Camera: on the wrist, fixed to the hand. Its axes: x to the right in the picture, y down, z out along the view.
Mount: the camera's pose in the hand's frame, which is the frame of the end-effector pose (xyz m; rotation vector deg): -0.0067 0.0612 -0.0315 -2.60 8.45 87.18
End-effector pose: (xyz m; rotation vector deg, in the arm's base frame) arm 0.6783 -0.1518 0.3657 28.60 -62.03 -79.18
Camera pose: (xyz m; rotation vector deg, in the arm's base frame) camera 0.7380 -0.1433 0.3995 -16.62 -51.70 -0.72
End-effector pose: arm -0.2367 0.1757 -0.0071 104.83 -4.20 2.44
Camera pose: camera -0.2475 0.1907 0.0595 76.10 -75.00 68.87
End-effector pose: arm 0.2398 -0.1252 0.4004 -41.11 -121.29 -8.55
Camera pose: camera 0.2983 -0.0887 0.4054 -115.44 -55.62 31.80
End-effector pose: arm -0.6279 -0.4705 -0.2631 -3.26 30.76 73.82
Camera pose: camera -0.6964 -0.4689 -0.2725 16.01 39.24 159.88
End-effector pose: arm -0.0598 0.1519 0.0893 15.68 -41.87 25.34
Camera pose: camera -0.0752 0.2157 0.0675 -24.72 -39.71 106.24
